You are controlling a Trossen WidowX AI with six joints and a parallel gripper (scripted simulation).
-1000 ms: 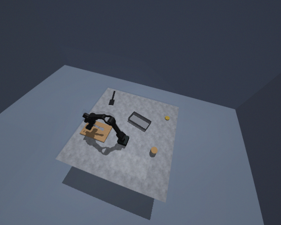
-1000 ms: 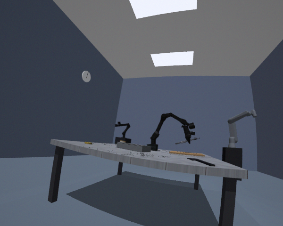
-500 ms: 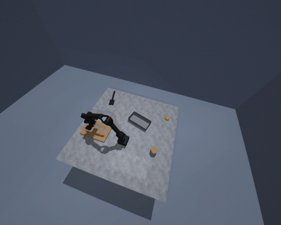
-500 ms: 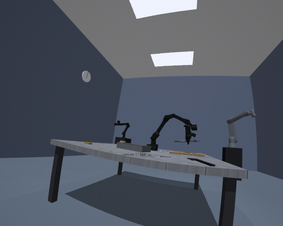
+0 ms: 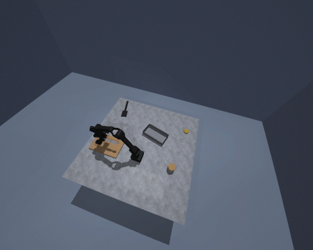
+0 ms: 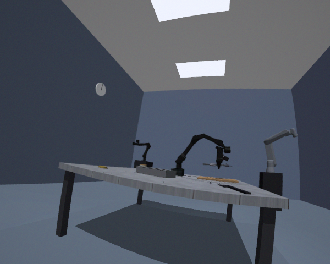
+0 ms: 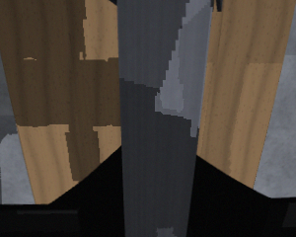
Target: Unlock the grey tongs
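The wooden board is 1 cm to the right of my gripper tip and 10 cm below it. From my gripper tip the other things lie so: black spatula: 59 cm ahead, 12 cm to the left, 10 cm below; then roasting tin: 39 cm ahead, 47 cm to the right, 8 cm below.
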